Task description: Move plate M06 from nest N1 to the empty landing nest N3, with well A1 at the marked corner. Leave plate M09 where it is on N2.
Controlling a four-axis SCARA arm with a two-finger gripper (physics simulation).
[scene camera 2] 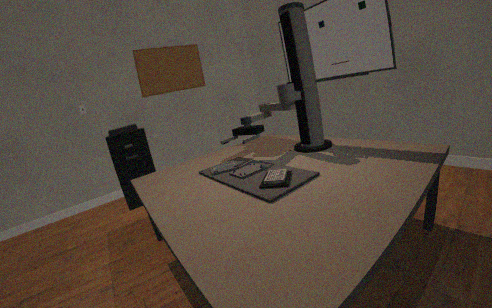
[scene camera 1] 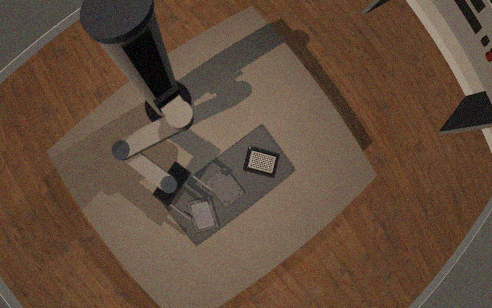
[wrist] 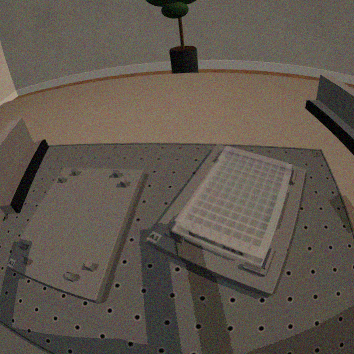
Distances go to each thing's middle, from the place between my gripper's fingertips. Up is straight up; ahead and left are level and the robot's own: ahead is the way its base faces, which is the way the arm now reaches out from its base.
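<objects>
Grey nest (scene camera 1: 226, 189): my gripper is 13 cm above it, 13 cm to the right of it and 2 cm short of it.
</objects>
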